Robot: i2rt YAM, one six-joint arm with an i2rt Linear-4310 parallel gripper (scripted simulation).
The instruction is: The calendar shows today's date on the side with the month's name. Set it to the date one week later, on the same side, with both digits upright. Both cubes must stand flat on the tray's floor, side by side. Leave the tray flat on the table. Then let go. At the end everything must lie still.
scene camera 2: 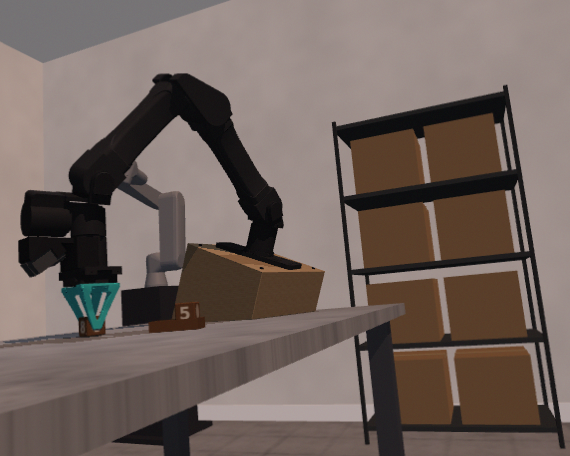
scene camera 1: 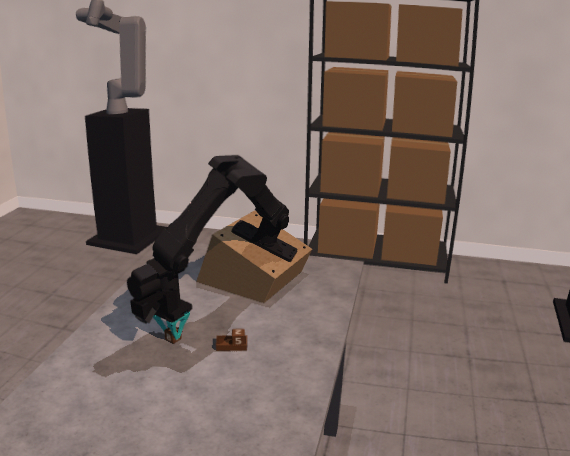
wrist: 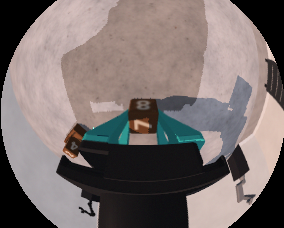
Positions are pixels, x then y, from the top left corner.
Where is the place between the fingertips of the gripper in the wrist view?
143, 113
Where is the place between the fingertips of the gripper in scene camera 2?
92, 329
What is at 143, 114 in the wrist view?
A brown cube.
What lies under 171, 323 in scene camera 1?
The gripper.
